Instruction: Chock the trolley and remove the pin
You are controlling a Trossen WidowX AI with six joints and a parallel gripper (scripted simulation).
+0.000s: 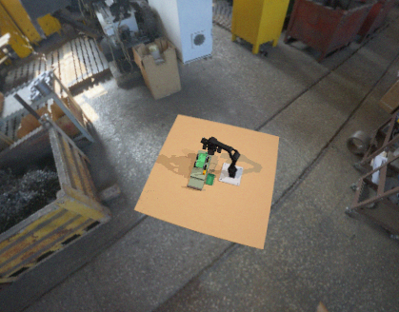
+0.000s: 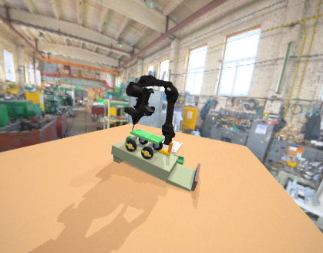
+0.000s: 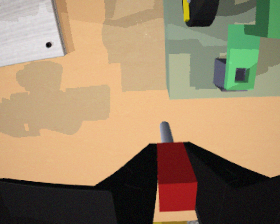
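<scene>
Now: the green tray 5 cm behind my gripper tip, 25 cm to the left of it and 18 cm below it. The rest, counted from my gripper tip: yellow chock: 2 cm ahead, 22 cm to the left, 9 cm below; then trolley: 8 cm ahead, 13 cm to the left, 6 cm below; then stop pin: right at my gripper tip.
</scene>
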